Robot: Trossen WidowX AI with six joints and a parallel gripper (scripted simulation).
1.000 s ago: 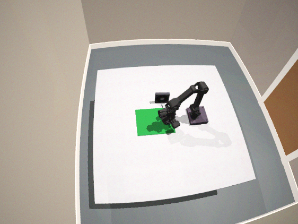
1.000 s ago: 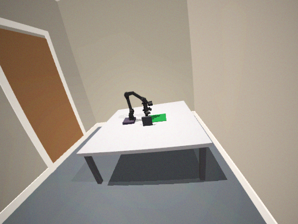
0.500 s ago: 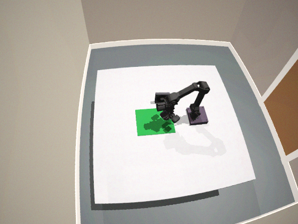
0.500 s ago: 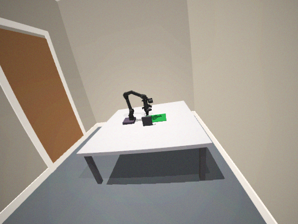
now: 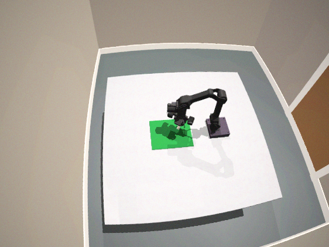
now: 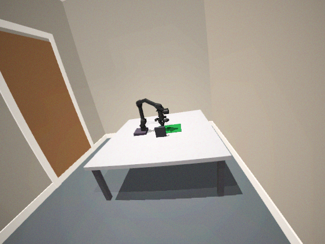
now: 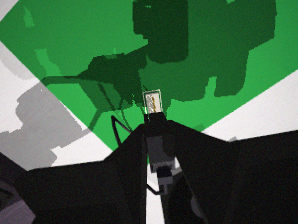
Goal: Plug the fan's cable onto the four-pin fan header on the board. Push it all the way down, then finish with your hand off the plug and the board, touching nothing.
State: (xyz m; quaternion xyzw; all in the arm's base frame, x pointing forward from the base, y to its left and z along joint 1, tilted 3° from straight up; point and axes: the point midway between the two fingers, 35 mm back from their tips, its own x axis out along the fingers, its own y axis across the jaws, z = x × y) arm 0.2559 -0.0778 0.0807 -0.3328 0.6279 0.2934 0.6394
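Right now my gripper tip is 60 mm above the fan header. Round my gripper tip: green board (80 mm below, 70 mm ahead, 30 mm to the left); square fan (140 mm to the right, 40 mm behind); dark fan plug (10 mm to the right, 10 mm above).
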